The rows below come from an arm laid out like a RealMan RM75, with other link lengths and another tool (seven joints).
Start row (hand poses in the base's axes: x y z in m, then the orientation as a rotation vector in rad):
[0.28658 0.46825 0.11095 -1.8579 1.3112 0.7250]
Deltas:
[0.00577 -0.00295 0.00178 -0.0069 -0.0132 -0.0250]
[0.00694 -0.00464 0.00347 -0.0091 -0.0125 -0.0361]
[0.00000 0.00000 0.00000 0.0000 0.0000 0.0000]
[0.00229 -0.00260 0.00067 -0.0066 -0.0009 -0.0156]
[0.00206 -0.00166 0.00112 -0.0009 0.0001 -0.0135]
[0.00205 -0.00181 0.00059 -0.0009 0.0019 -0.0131]
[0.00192 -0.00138 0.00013 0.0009 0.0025 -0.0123]
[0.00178 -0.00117 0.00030 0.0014 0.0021 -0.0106]
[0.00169 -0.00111 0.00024 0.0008 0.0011 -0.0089]
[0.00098 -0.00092 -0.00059 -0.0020 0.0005 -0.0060]
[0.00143 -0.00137 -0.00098 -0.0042 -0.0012 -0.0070]
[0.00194 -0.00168 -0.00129 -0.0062 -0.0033 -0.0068]
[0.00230 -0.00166 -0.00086 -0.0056 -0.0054 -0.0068]
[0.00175 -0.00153 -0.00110 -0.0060 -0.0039 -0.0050]
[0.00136 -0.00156 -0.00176 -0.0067 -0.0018 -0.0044]
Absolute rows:
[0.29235 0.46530 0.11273 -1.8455 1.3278 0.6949]
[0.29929 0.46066 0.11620 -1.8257 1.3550 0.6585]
[0.29929 0.46066 0.11620 -1.8257 1.3550 0.6585]
[0.30158 0.45806 0.11687 -1.8187 1.3710 0.6457]
[0.30364 0.45640 0.11799 -1.8087 1.3827 0.6382]
[0.30569 0.45459 0.11858 -1.7988 1.3952 0.6327]
[0.30761 0.45321 0.11871 -1.7880 1.4064 0.6293]
[0.30939 0.45204 0.11901 -1.7782 1.4156 0.6266]
[0.31108 0.45093 0.11925 -1.7703 1.4231 0.6235]
[0.31206 0.45001 0.11866 -1.7669 1.4293 0.6196]
[0.31349 0.44864 0.11768 -1.7645 1.4364 0.6122]
[0.31543 0.44696 0.11639 -1.7640 1.4429 0.6016]
[0.31773 0.44530 0.11553 -1.7631 1.4477 0.5894]
[0.31948 0.44377 0.11443 -1.7639 1.4522 0.5793]
[0.32084 0.44221 0.11267 -1.7656 1.4580 0.5710]

